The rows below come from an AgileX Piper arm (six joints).
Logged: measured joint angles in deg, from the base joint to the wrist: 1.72, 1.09, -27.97, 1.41, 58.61, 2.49; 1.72, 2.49, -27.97, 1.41, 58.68, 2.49; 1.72, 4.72, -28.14, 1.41, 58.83, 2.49; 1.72, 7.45, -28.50, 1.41, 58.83, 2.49; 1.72, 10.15, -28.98, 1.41, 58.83, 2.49; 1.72, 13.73, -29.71, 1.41, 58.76, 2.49; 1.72, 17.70, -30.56, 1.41, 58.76, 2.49; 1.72, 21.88, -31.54, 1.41, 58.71, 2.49; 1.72, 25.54, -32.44, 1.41, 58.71, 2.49; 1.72, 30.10, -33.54, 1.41, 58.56, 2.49
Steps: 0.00, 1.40, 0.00, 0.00, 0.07, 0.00; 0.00, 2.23, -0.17, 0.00, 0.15, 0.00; 0.00, 2.73, -0.36, 0.00, 0.00, 0.00; 0.00, 2.70, -0.48, 0.00, 0.00, 0.00; 0.00, 3.58, -0.73, 0.00, -0.07, 0.00; 0.00, 3.97, -0.85, 0.00, 0.00, 0.00; 0.00, 4.18, -0.98, 0.00, -0.05, 0.00; 0.00, 3.66, -0.90, 0.00, 0.00, 0.00; 0.00, 4.56, -1.10, 0.00, -0.15, 0.00
